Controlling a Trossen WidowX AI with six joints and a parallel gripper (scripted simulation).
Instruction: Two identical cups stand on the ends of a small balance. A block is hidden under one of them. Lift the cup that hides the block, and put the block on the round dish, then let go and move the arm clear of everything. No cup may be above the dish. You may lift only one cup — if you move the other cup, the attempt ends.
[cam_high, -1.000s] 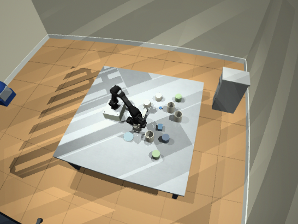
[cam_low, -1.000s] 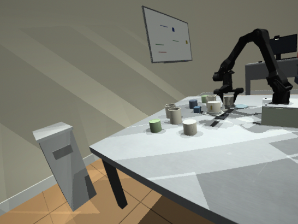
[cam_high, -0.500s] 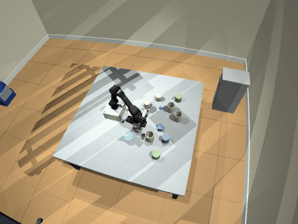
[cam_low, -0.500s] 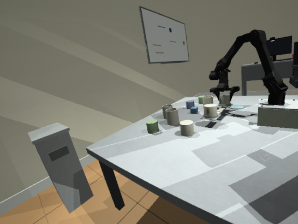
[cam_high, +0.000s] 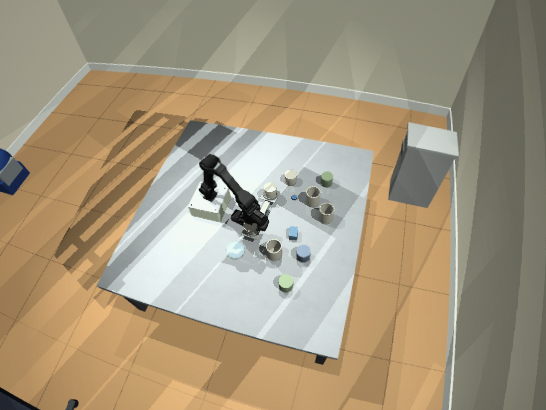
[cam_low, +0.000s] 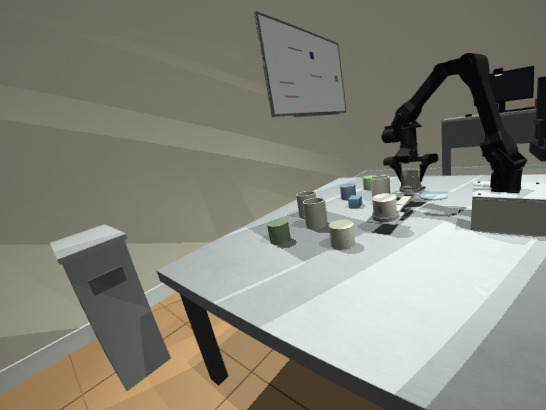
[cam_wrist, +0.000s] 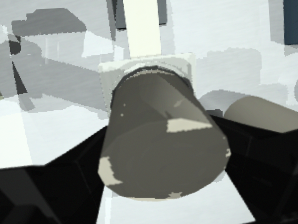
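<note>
The small teal block is 10 mm to the left of my gripper tip and 10 mm below it. Also, from my gripper tip: round pale blue dish: 50 mm behind, 110 mm to the right, 90 mm below; blue block: 190 mm ahead, 100 mm to the left, 70 mm below; blue cylinder: 290 mm ahead, 10 mm to the right, 50 mm below.
</note>
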